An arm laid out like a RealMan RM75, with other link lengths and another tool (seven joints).
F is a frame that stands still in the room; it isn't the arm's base.
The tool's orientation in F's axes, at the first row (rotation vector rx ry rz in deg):
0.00, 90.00, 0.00
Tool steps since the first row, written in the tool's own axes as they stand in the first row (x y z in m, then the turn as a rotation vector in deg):
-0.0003, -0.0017, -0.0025, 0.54, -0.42, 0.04
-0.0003, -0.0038, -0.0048, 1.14, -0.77, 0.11
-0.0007, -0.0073, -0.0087, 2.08, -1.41, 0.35
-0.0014, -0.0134, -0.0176, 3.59, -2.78, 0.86
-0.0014, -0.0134, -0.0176, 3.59, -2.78, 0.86
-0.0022, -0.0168, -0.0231, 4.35, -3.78, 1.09
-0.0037, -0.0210, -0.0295, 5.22, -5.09, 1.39
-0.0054, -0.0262, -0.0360, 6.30, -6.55, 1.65
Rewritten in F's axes. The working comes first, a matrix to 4 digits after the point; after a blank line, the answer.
The tool's axes in the first row as the columns of a matrix, in F's axes (used below as rounded here):
0.0000, 0.0000, 1.0000
0.0000, 1.0000, 0.0000
-1.0000, 0.0000, 0.0000

-0.0025, -0.0017, 0.0003, 0.04, -0.42, -0.54
-0.0048, -0.0038, 0.0003, 0.11, -0.77, -1.14
-0.0087, -0.0073, 0.0007, 0.35, -1.41, -2.08
-0.0176, -0.0134, 0.0014, 0.86, -2.78, -3.59
-0.0176, -0.0134, 0.0014, 0.86, -2.78, -3.59
-0.0231, -0.0168, 0.0022, 1.09, -3.78, -4.35
-0.0295, -0.0210, 0.0037, 1.39, -5.09, -5.22
-0.0360, -0.0262, 0.0054, 1.65, -6.55, -6.30

